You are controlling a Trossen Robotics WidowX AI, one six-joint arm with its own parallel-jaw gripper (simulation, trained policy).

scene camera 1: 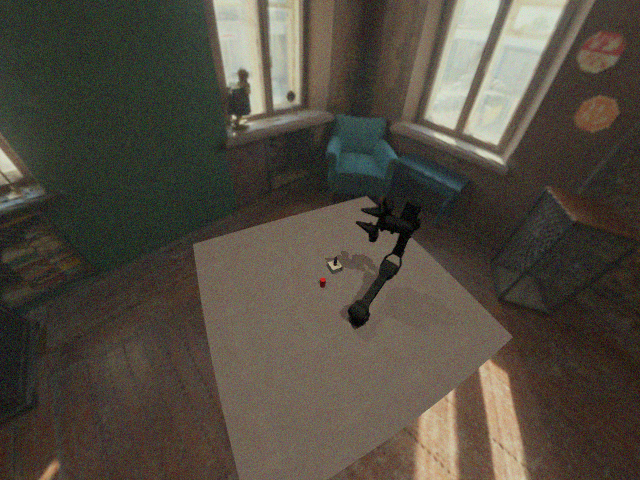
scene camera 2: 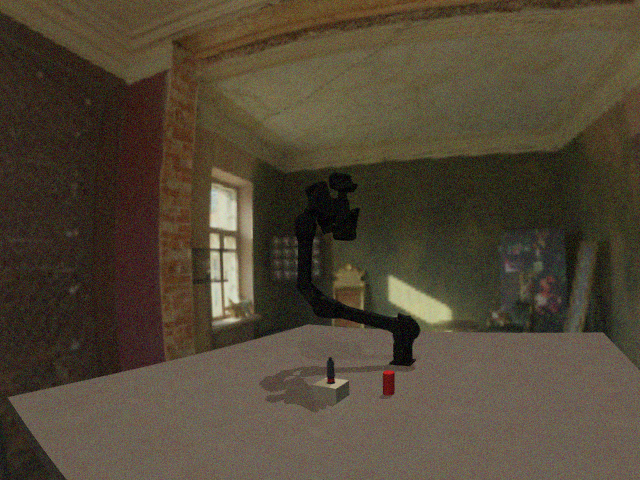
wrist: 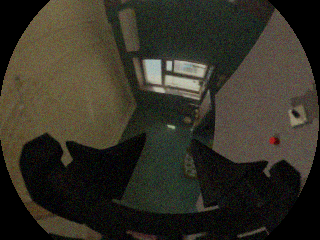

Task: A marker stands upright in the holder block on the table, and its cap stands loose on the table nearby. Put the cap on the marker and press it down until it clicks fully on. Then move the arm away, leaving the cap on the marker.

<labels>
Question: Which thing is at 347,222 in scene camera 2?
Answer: The gripper.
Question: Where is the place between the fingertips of the gripper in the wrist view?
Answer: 168,139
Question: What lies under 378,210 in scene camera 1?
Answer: The gripper.
</labels>
